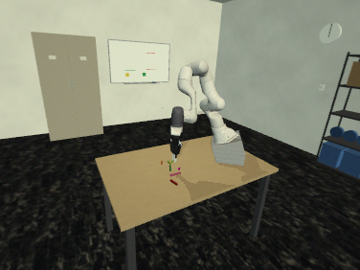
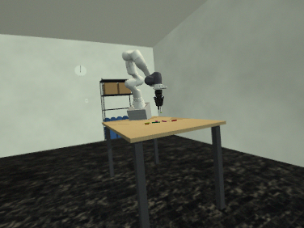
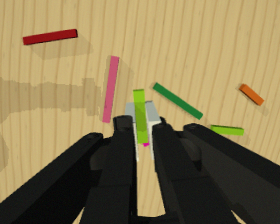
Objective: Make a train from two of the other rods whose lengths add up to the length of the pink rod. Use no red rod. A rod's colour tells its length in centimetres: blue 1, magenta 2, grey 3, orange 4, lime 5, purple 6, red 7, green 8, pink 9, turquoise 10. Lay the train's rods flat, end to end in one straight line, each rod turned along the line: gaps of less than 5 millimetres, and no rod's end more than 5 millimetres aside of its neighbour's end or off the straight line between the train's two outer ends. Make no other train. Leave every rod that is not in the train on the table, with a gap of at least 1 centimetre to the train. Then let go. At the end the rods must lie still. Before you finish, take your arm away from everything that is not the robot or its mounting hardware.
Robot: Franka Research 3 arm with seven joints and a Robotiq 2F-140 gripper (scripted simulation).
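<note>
Now: the orange rod 170 mm to the right of my hand, 120 mm below it and 30 mm ahead of it. Round my hand: pink rod: 120 mm below, 40 mm to the left, 10 mm ahead; then green rod: 120 mm below, 60 mm to the right; then magenta rod: 120 mm below, 60 mm behind, 20 mm to the right.
</note>
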